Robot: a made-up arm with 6 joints.
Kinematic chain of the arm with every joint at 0, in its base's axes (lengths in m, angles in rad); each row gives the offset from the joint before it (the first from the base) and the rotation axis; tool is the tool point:
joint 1: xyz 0 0 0.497 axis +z
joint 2: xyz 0 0 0 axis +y
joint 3: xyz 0 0 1.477 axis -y
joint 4: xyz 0 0 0 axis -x
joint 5: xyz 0.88 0 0 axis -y
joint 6: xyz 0 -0.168 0 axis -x
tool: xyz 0 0 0
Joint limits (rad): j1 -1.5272..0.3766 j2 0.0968..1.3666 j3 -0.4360..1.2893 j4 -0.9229..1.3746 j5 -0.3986..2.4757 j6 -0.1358..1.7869
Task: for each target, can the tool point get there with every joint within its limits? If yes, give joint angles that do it. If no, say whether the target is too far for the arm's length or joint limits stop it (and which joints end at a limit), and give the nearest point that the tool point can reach.
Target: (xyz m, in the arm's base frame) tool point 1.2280 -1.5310 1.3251
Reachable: yes | joints -0.8128 0.8309 0.5838 0.2961 1.0969 0.1482
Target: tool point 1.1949 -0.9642 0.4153
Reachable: yes | joints -0.5808 1.0291 -0.1552 -0.4609 1.6302 0.5465
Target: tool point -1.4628 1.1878 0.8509
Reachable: no: joint limits stop it (at a limit: joint 1, joint 2, joint 3) | nearest point -0.0719 -0.8395 1.4095 | short by 2.521 m
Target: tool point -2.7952 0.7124 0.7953
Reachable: no: too far | nearest point -0.1099 -0.8655 1.4508 | short by 3.183 m
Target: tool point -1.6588 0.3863 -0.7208
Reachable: no: joint limits stop it (at a limit: joint 1, joint 2, joint 3) | nearest point -0.0743 -1.1379 -0.0339 | short by 2.303 m
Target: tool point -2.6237 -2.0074 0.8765
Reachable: no: too far | nearest point -0.0854 -1.8967 0.8765 | short by 2.541 m
